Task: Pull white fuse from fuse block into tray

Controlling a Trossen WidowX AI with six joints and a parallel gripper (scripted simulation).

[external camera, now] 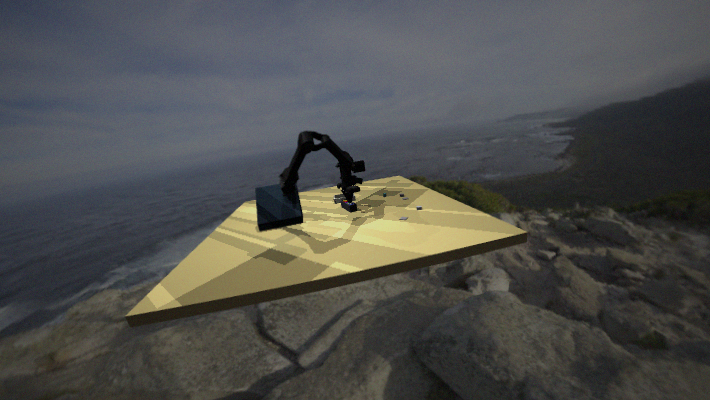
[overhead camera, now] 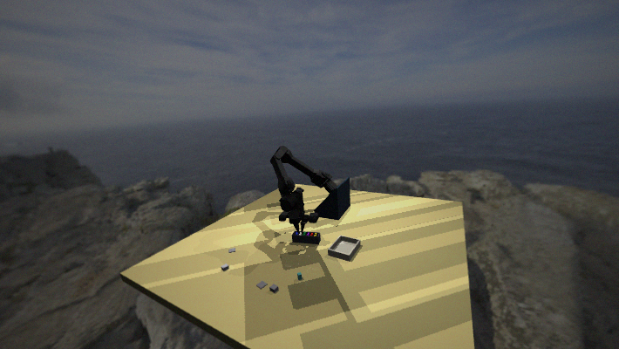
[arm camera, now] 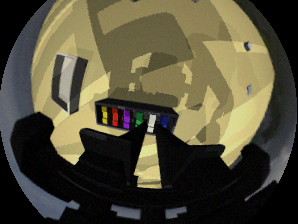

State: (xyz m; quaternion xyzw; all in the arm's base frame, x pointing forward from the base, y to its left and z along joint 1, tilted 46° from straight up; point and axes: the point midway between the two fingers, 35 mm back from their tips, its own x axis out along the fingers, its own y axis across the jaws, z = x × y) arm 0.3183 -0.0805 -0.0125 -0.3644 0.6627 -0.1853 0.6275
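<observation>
Right now the white fuse is 20 mm below my gripper tip. Round my gripper tip: tray: 10 mm behind, 230 mm to the left, 40 mm below; teal cylinder: 240 mm ahead, 140 mm to the left, 30 mm below.
</observation>
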